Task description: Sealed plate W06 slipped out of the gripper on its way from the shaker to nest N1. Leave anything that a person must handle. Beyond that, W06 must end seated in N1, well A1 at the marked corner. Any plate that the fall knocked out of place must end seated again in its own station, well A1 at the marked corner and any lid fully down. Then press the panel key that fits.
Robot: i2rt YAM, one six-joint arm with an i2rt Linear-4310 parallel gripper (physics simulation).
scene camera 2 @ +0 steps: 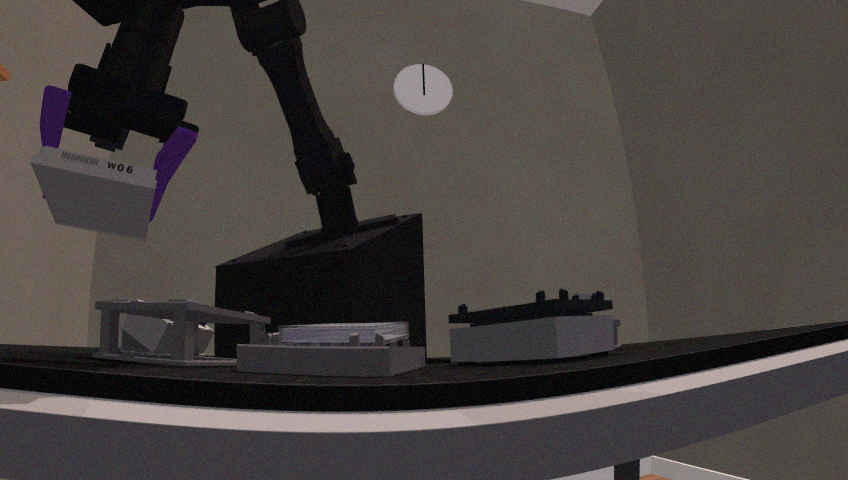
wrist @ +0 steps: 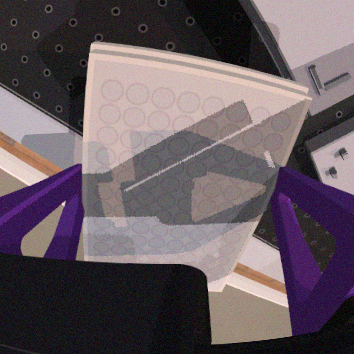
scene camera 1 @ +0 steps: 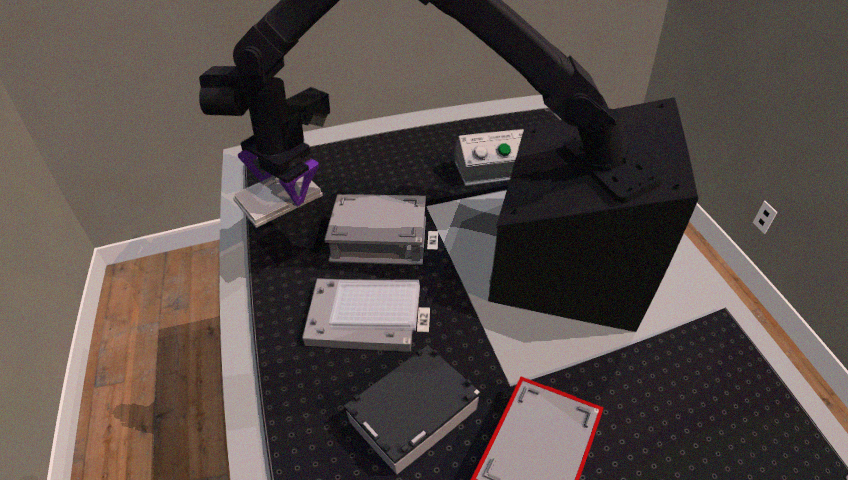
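Pixels of known places: gripper, fingertip midpoint: (scene camera 2: 99,209) (wrist: 177,174) (scene camera 1: 283,193); arm's base, link origin: (scene camera 2: 341,233) (scene camera 1: 609,162).
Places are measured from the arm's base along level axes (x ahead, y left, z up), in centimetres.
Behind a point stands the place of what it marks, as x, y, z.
Observation:
My gripper (scene camera 1: 279,190) @(47.8, -18.7, -10.5) (scene camera 2: 98,208) @(47.8, -18.7, -10.5) (wrist: 177,174) @(47.8, -18.7, -10.5) is shut on plate W06 (scene camera 1: 261,206) @(51.3, -14.7, -9.3) (scene camera 2: 98,184) @(52.9, -15.8, -10.4) (wrist: 150,115) @(45.8, -21.6, -9.5), its purple fingers on two opposite sides. The plate hangs tilted, high above the table's far left, left of N1. Its W06 label faces scene camera 2. Nest N1 (scene camera 1: 377,220) @(32.7, -14.8, -16.8) (scene camera 2: 108,328) @(38.7, -22.1, -19.4) is a raised grey stand with corner brackets and a bare top. Nest N2 (scene camera 1: 357,339) @(39.9, 6.3, -20.1) (scene camera 2: 315,359) @(46.5, -0.9, -21.1) bears a clear plate (scene camera 1: 374,303) @(36.3, 2.0, -18.0) (scene camera 2: 345,333) @(42.7, 1.2, -19.1) towards its back right; I cannot tell whether that plate is fully seated. The panel (scene camera 1: 487,171) @(7.7, -28.3, -20.7) shows a white key (scene camera 1: 480,152) @(9.6, -28.0, -15.5) and a green key (scene camera 1: 504,149) @(4.5, -27.9, -15.4).
A dark-topped device (scene camera 1: 413,398) @(34.5, 19.5, -16.8) (scene camera 2: 505,342) @(37.8, 15.8, -20.1) with small pegs stands in front of N2. A red-edged grey station (scene camera 1: 535,434) @(20.8, 28.1, -18.3) with corner brackets lies to its right, partly cut off. The black arm base (scene camera 1: 589,255) @(6.3, 8.9, -8.8) (scene camera 2: 321,297) @(15.3, -2.4, -13.1) stands right of N1 and hides part of the panel.

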